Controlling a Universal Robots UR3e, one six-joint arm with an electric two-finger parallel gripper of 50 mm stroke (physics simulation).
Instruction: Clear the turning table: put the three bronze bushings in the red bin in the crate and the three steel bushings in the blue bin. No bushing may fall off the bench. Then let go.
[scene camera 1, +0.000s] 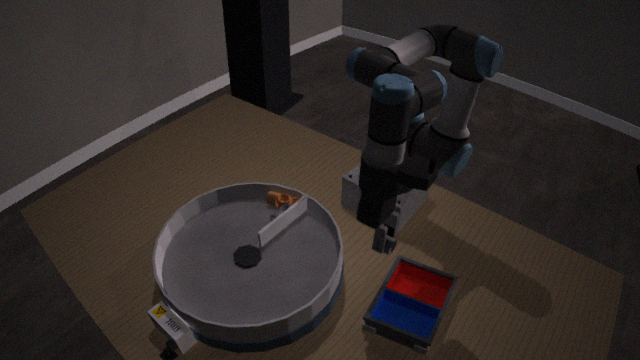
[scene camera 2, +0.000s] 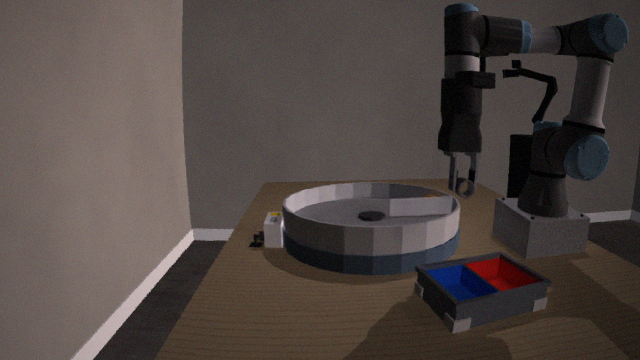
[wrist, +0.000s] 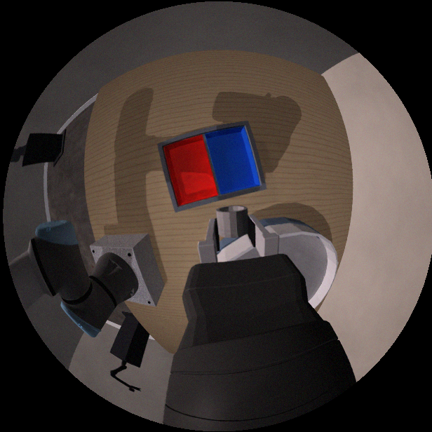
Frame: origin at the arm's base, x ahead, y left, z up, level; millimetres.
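Seen in the pictures: gripper, between the fingertips: (scene camera 1: 383, 244) (scene camera 2: 462, 189); arm's base, origin of its link: (scene camera 2: 542, 209).
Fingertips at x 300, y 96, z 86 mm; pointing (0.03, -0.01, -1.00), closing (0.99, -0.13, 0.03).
Note:
Pixels of each thing's middle, then the offset from my fingertips to it. "*": a spot on its surface instead.
- grey steel bushing, middle of its body: (scene camera 2: 464, 187) (scene camera 1: 387, 244) 8 mm left, 1 mm ahead, 6 mm up
- crate, middle of its body: (scene camera 2: 480, 287) (scene camera 1: 411, 303) 85 mm left, 5 mm back, 150 mm down
- red bin, a spot on its surface: (scene camera 2: 502, 274) * 37 mm left, 88 mm back, 161 mm down
- blue bin, a spot on its surface: (scene camera 2: 457, 282) * 22 mm left, 5 mm ahead, 168 mm down
- white barrier, a spot on its surface: (scene camera 1: 282, 222) (scene camera 2: 418, 206) * 257 mm right, 34 mm back, 97 mm down
- dark hub, middle of its body: (scene camera 1: 247, 256) (scene camera 2: 371, 215) 279 mm right, 79 mm ahead, 118 mm down
- white box with a warning label, a spot on its surface: (scene camera 1: 172, 325) * 299 mm right, 314 mm ahead, 117 mm down
My gripper (scene camera 1: 384, 243) (scene camera 2: 463, 185) (wrist: 232, 225) is shut on a grey steel bushing (scene camera 2: 465, 195) (wrist: 231, 223), held in the air between the turning table (scene camera 1: 215, 295) (scene camera 2: 370, 240) (wrist: 325, 250) and the crate (scene camera 1: 395, 338) (scene camera 2: 505, 306). The red bin (scene camera 1: 420, 285) (scene camera 2: 502, 274) (wrist: 187, 162) and blue bin (scene camera 1: 405, 315) (scene camera 2: 457, 282) (wrist: 232, 160) show no bushings. Orange bronze bushings (scene camera 1: 273, 198) lie clustered on the turning table at its rear wall, by the barrier. Grey steel pieces (scene camera 1: 284, 207) beside them are partly hidden by the barrier.
The white barrier (scene camera 1: 282, 222) (scene camera 2: 420, 207) runs from near the dark hub (scene camera 1: 247, 256) (scene camera 2: 372, 215) to the turning table's raised wall. A white box with a warning label (scene camera 1: 172, 325) (scene camera 2: 273, 232) stands beside the turning table. The robot's grey base (scene camera 2: 540, 232) (wrist: 142, 250) stands behind the crate.

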